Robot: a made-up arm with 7 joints. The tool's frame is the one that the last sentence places.
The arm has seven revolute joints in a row. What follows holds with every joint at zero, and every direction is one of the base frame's. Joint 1 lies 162 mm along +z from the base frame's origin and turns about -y. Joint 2 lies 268 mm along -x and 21 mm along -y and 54 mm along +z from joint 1 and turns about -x. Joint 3 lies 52 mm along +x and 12 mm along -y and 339 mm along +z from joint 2 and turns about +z. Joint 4 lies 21 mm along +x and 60 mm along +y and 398 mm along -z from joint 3 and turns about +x. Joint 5 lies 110 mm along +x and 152 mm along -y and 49 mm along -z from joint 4 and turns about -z. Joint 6 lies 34 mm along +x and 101 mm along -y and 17 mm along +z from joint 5 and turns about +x. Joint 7 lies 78 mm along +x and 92 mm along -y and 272 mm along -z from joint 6 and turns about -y. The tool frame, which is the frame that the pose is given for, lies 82 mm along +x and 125 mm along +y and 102 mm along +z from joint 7; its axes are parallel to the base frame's.
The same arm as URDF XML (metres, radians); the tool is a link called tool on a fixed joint. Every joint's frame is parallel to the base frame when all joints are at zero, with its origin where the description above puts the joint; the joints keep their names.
<robot name="arm">
  <joint name="tool_joint" type="fixed">
    <parent link="link7"/>
    <child link="tool"/>
    <origin xyz="0.082 0.125 0.102"/>
  </joint>
  <joint name="joint 7" type="continuous">
    <parent link="link6"/>
    <child link="link7"/>
    <origin xyz="0.078 -0.092 -0.272"/>
    <axis xyz="0 -1 0"/>
  </joint>
  <joint name="joint 6" type="continuous">
    <parent link="link5"/>
    <child link="link6"/>
    <origin xyz="0.034 -0.101 0.017"/>
    <axis xyz="1 0 0"/>
  </joint>
  <joint name="joint 5" type="continuous">
    <parent link="link4"/>
    <child link="link5"/>
    <origin xyz="0.11 -0.152 -0.049"/>
    <axis xyz="0 0 -1"/>
  </joint>
  <joint name="joint 4" type="continuous">
    <parent link="link3"/>
    <child link="link4"/>
    <origin xyz="0.021 0.06 -0.398"/>
    <axis xyz="1 0 0"/>
  </joint>
  <joint name="joint 3" type="continuous">
    <parent link="link2"/>
    <child link="link3"/>
    <origin xyz="0.052 -0.012 0.339"/>
    <axis xyz="0 0 1"/>
  </joint>
  <joint name="joint 2" type="continuous">
    <parent link="link1"/>
    <child link="link2"/>
    <origin xyz="-0.268 -0.021 0.054"/>
    <axis xyz="-1 0 0"/>
  </joint>
  <joint name="joint 1" type="continuous">
    <parent link="base"/>
    <child link="link1"/>
    <origin xyz="0 0 0.162"/>
    <axis xyz="0 -1 0"/>
  </joint>
  <link name="base"/>
  <link name="link1"/>
  <link name="link2"/>
  <link name="link3"/>
  <link name="link4"/>
  <link name="link5"/>
  <link name="link6"/>
  <link name="link7"/>
  <link name="tool"/>
</robot>

